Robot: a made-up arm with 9 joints. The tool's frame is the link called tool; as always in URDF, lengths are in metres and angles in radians.
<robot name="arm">
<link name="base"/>
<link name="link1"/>
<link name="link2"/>
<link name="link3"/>
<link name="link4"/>
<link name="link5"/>
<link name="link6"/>
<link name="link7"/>
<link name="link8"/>
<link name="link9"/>
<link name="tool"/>
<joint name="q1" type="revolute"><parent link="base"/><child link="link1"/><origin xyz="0.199 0.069 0.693" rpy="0 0 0"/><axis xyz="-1 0 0"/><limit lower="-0.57" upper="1.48"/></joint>
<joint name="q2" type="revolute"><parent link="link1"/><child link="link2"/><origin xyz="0.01 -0.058 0.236" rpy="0 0 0"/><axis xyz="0.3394 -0.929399 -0.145"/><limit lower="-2.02" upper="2.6"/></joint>
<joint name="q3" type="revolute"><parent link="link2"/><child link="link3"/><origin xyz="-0.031 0.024 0.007" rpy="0 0 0"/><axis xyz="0 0 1"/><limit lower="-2.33" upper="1.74"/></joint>
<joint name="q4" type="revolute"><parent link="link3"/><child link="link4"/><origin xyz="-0.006 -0.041 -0.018" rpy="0 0 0"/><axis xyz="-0.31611 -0.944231 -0.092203"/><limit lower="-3.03" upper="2.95"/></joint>
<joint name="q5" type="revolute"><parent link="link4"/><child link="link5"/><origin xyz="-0.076 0.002 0.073" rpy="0 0 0"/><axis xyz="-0.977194 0.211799 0.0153"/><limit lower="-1.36" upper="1.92"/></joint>
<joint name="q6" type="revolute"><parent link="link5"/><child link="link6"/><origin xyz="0.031 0.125 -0.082" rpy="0 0 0"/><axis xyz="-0.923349 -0.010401 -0.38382"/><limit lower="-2.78" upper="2.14"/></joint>
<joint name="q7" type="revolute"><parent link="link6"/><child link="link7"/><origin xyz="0.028 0.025 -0.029" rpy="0 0 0"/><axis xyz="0 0 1"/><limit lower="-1.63" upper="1.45"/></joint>
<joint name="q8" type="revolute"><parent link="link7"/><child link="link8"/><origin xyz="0.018 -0.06 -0.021" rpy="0 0 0"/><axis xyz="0.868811 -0.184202 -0.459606"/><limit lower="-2.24" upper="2.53"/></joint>
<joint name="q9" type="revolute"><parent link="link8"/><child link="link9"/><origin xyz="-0.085 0.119 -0.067" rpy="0 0 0"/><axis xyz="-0.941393 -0.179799 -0.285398"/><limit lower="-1.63" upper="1.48"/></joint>
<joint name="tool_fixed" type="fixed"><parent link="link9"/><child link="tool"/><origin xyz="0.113 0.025 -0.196" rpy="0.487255 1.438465 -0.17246"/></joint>
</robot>
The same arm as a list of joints. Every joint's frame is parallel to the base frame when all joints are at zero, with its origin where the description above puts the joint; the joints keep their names.
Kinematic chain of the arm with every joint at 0, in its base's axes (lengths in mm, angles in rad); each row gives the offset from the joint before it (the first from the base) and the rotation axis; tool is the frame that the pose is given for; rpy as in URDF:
q1: xyz 199 69 693 axis -x
q2: xyz 10 -58 236 axis 0.3394 -0.929399 -0.145
q3: xyz -31 24 7 axis +z
q4: xyz -6 -41 -18 axis -0.31611 -0.944231 -0.092203
q5: xyz -76 2 73 axis -0.977194 0.211799 0.0153
q6: xyz 31 125 -82 axis -0.923349 -0.010401 -0.38382
q7: xyz 28 25 -29 axis +z
q8: xyz 18 -60 -21 axis 0.868811 -0.184202 -0.459606
q9: xyz -85 119 -67 axis -0.941393 -0.179799 -0.285398
tool: xyz 113 25 -196 rpy 0.4873 1.4385 -0.1725
Joint limits (rad, base to tool): -0.57..1.48 -2.02..2.6 -2.33..1.74 -3.03..2.95 -1.36..1.92 -2.78..2.14 -1.63..1.45 -2.24..2.53 -1.63..1.48

